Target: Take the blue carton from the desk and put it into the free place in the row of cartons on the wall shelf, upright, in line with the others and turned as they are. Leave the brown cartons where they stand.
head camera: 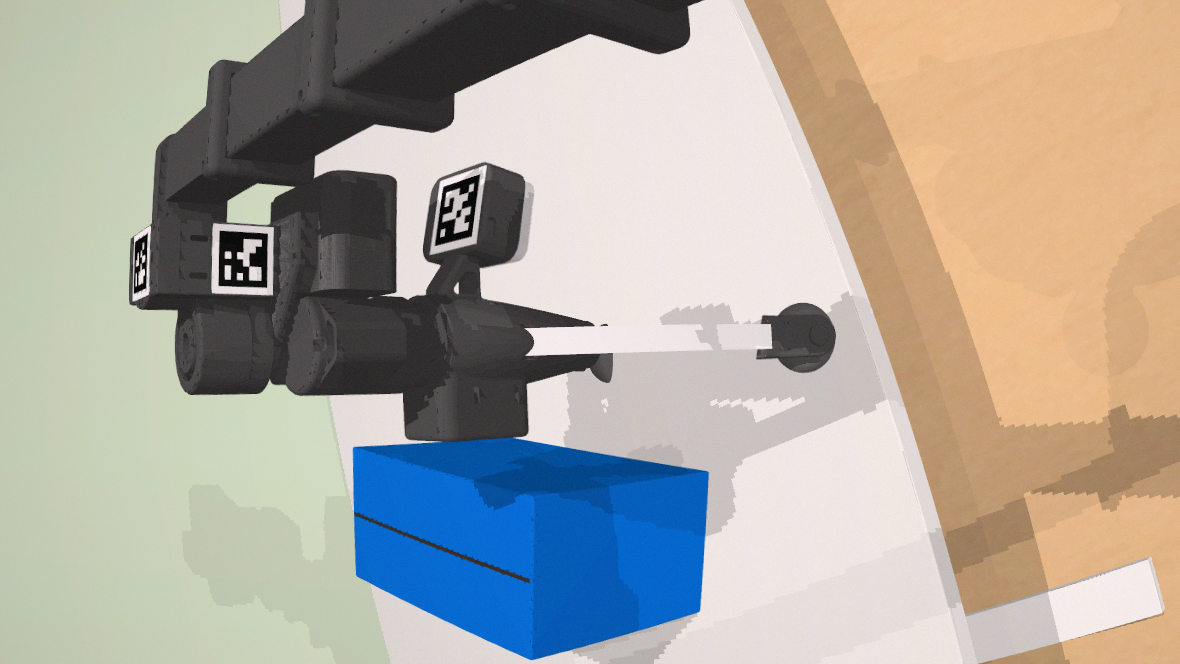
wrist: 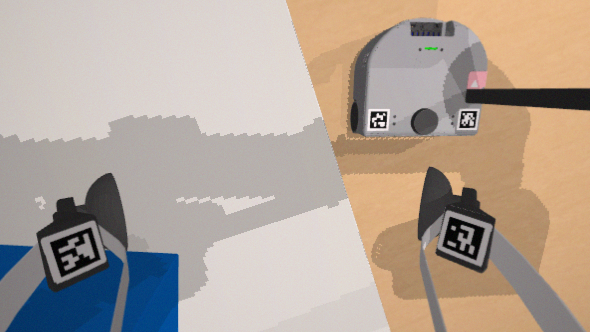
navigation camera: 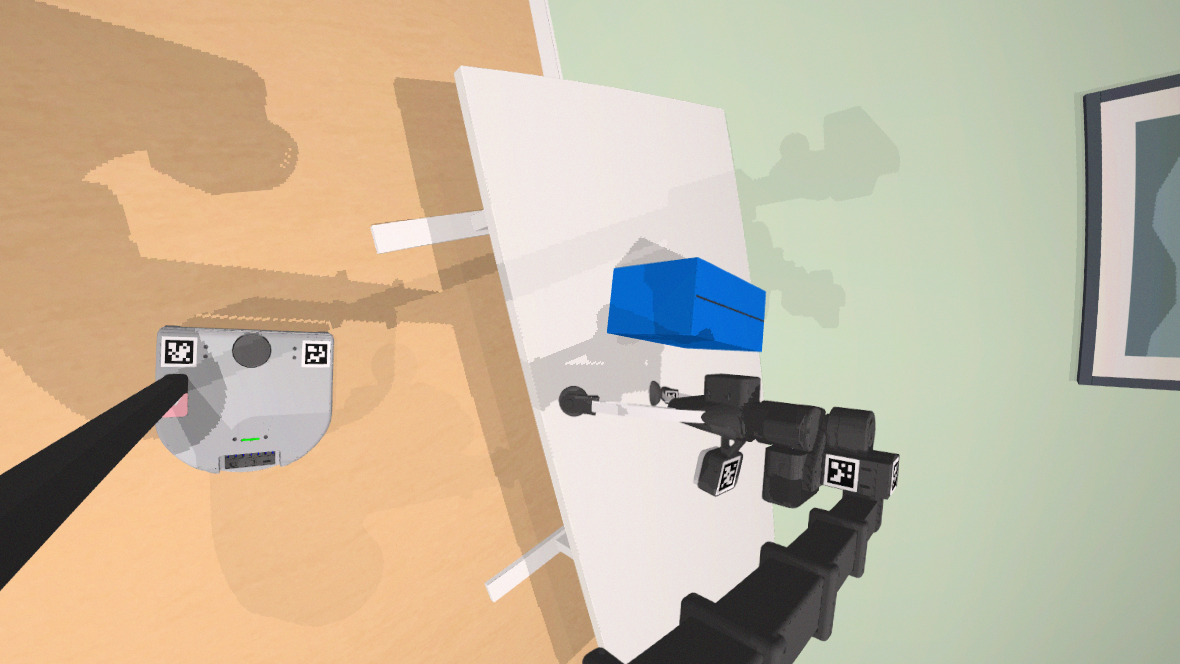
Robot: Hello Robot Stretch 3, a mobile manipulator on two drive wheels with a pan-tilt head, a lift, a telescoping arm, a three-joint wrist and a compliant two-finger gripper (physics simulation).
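Seen in the pictures: gripper, between the fingertips: (wrist: 276, 196) (navigation camera: 608, 395); robot's base, origin of its link: (wrist: 400, 115) (navigation camera: 252, 348).
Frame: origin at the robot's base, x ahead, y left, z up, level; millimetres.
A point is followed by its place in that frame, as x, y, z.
The blue carton (head camera: 610, 561) @(128, -520, 828) (navigation camera: 660, 301) @(125, -520, 836) (wrist: 155, 305) @(82, -515, 782) is a box with a thin dark line on one face. It stands on the white desk (head camera: 660, 165) @(-180, -553, 721) (navigation camera: 594, 156) @(385, -469, 721) (wrist: 150, 60) @(-104, -522, 721), near the wall. My gripper (head camera: 703, 350) @(-21, -421, 826) (navigation camera: 616, 397) @(-21, -421, 826) (wrist: 276, 196) @(-21, -421, 826) is open, with nothing between its fingers. It is to one side of the carton, over the desk, pointing away from the wall. In the wrist view the left finger overlaps the carton's image, and the carton's lower part is cut off by the frame. The wall shelf and the brown cartons do not show in these views.
My extended arm (head camera: 495, 57) @(-85, -228, 1144) (navigation camera: 759, 602) @(-85, -216, 1152) reaches across the desk towards the green wall (head camera: 123, 371) @(-31, -1210, 1008) (navigation camera: 948, 412) @(-83, -1227, 1186). My base (navigation camera: 247, 396) @(-95, 6, 160) (wrist: 405, 85) @(-94, -62, 160) stands on the wood floor off the desk's long edge. Desk legs (head camera: 1089, 598) (navigation camera: 528, 566) stick out below. A framed picture (navigation camera: 1089, 247) @(266, -1090, 1419) hangs on the wall.
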